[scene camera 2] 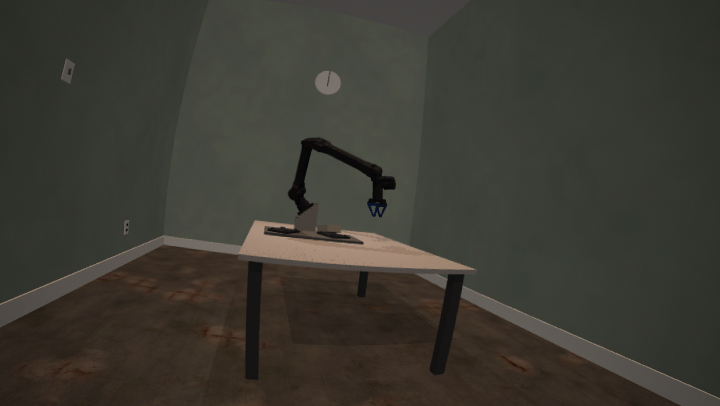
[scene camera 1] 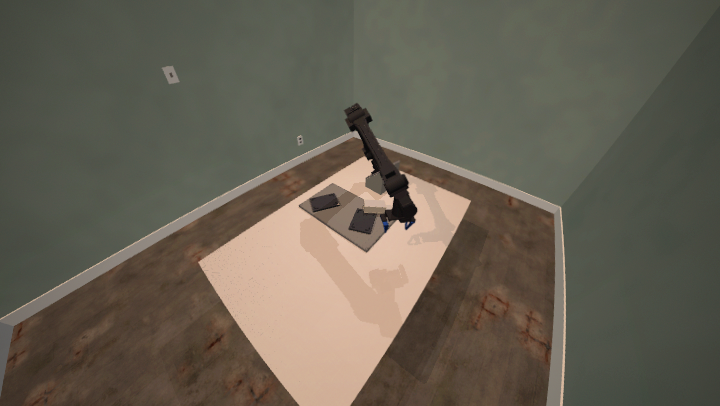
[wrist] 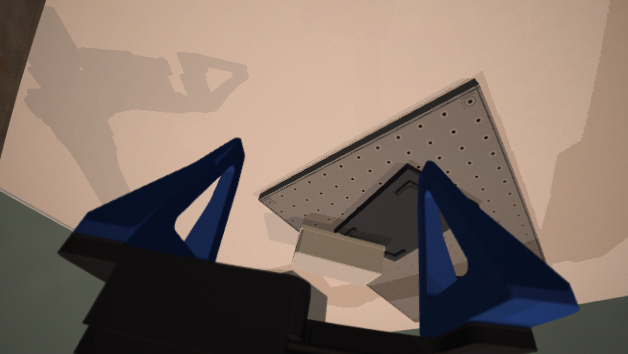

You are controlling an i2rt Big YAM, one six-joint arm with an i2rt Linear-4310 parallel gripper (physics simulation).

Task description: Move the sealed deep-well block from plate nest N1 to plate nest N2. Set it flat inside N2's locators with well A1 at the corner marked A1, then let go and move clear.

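Where they show: gripper, fingertip midpoint: point(scene camera 2: 377, 216) point(scene camera 1: 395, 230) point(wrist: 330, 157); arm's base at its link origin: point(scene camera 2: 306, 209).
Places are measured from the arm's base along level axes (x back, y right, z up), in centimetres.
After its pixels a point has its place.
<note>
The sealed deep-well block point(scene camera 1: 374, 206) @(x -25.7, y -14.4, z -6.3 cm) point(scene camera 2: 329, 228) @(x -29.5, y -12.1, z -8.0 cm) point(wrist: 340, 255) @(x -26.2, y -15.5, z -7.0 cm) is a cream box at the back end of the nearer dark plate nest point(scene camera 1: 363, 221) @(x -35.7, y -14.7, z -10.5 cm) point(scene camera 2: 335, 235) @(x -42.7, y -13.6, z -10.3 cm) point(wrist: 377, 215) @(x -32.9, y -17.1, z -10.5 cm). Whether it rests on the nest cannot be told. Corner locators show on that nest. A second dark nest point(scene camera 1: 324, 202) @(x -39.3, y 13.4, z -10.5 cm) point(scene camera 2: 282, 229) @(x -39.5, y 15.1, z -10.5 cm) lies at the left of the board. The N1, N2 and A1 marks cannot be read. My gripper point(scene camera 1: 397, 225) @(x -39.9, y -36.4, z 2.0 cm) point(scene camera 2: 377, 215) @(x -39.9, y -36.4, z 2.0 cm) point(wrist: 330, 157) @(x -39.9, y -36.4, z 2.0 cm) is open and empty, with blue fingers pointing down, high above the table and to the right of the block in both scene views.
Both nests lie on a grey perforated board point(scene camera 1: 368, 244) @(x -45.4, y -26.0, z -11.7 cm) point(scene camera 2: 310, 236) @(x -45.4, y 0.1, z -11.9 cm) point(wrist: 435, 131) @(x -44.0, y -25.0, z -11.7 cm) on the pale table point(scene camera 1: 302, 282) @(x -80.2, y -16.6, z -13.0 cm) point(scene camera 2: 302, 252) @(x -92.7, y 7.7, z -13.0 cm) point(wrist: 310, 60) @(x -37.1, y -37.9, z -13.0 cm). The arm's grey mount point(scene camera 1: 374, 182) @(x -7.9, y -0.9, z -5.7 cm) point(scene camera 2: 306, 220) @(x -8.0, y -0.3, z -6.4 cm) stands behind the board. In the wrist view the right finger covers part of the nearer nest.
</note>
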